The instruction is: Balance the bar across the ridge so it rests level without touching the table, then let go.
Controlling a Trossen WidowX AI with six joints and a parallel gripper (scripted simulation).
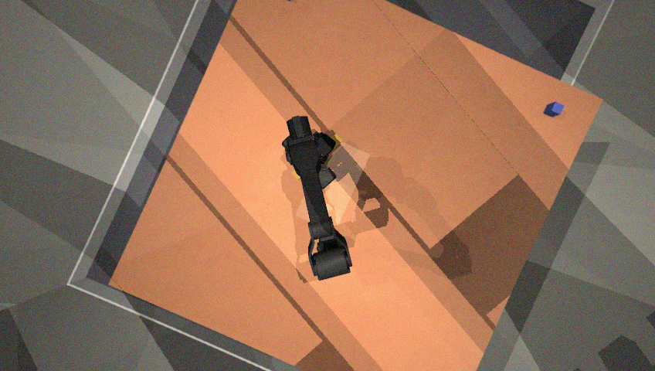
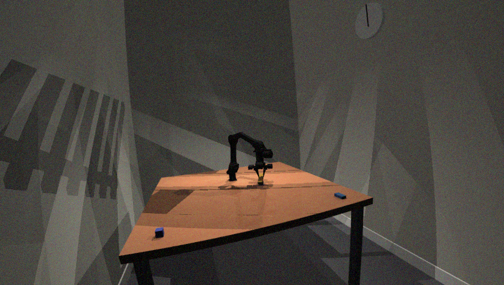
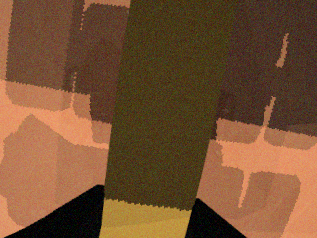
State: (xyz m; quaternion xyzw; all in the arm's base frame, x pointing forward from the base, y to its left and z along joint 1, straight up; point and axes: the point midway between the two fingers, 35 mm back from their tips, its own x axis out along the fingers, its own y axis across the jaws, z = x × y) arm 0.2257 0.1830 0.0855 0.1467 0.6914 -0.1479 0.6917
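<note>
Right now the yellow bar is 3 cm ahead of my gripper tip and 1 cm to the right of it. Also, from my gripper tip: blue cube 68 cm to the right, 51 cm ahead, 3 cm below; ridge 3 cm ahead, 1 cm to the right, 1 cm below; flat blue block 51 cm ahead, 32 cm to the left, 4 cm below.
</note>
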